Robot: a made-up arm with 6 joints.
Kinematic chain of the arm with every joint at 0, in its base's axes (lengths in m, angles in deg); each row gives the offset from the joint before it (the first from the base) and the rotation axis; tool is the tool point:
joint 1: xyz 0 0 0.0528 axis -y
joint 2: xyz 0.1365 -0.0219 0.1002 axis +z
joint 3: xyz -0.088 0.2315 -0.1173 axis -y
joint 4: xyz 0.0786 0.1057 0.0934 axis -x
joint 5: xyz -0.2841 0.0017 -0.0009 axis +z
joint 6: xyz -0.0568 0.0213 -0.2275 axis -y
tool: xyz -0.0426 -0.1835 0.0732
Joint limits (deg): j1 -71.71..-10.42 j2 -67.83..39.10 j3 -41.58..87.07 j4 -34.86..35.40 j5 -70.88..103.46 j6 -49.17..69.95
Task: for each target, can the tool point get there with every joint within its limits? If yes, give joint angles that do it. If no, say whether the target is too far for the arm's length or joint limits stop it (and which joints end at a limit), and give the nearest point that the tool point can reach.
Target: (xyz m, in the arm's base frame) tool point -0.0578 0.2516 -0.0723
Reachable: yes | joints -56.45 -41.95 17.80 0.62 38.88 -13.92
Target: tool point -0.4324 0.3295 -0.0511
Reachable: yes | joints -45.56 10.96 51.11 -23.42 -53.09 25.67
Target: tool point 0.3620 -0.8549 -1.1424
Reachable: no: too far | nearest point 0.1748 0.0130 -0.5244 | short by 1.082 m
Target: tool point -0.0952 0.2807 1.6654
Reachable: no: too far | nearest point -0.0448 0.1057 0.6353 | short by 1.046 m
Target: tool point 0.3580 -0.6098 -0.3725
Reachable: no: joint limits stop it (at a limit: joint 2, joint 3, joint 6) | nearest point 0.3080 -0.0373 -0.3131 | short by 0.578 m
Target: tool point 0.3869 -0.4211 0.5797
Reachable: no: joint limits stop it (at a limit: joint 1, joint 2, joint 3, joint 4) | nearest point 0.1168 -0.1797 0.3872 | short by 0.410 m
